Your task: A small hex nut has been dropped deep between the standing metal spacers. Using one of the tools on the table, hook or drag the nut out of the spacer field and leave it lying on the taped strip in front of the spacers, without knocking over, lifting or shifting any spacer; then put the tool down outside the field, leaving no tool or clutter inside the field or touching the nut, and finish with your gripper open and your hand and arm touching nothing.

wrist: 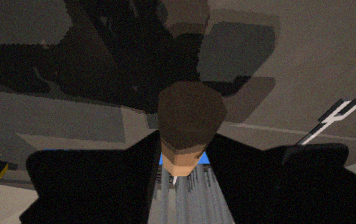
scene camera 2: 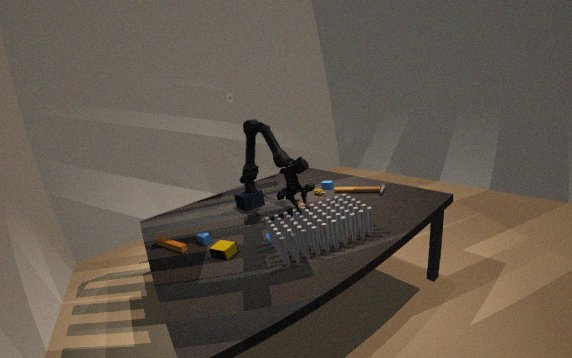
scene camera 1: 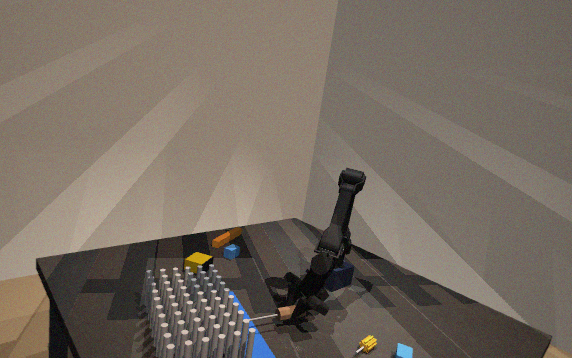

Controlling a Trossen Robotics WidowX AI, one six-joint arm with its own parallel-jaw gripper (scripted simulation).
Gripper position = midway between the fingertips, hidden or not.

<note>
In view: my gripper [scene camera 1: 288,315].
My gripper is seen too in the wrist view [wrist: 182,134].
</note>
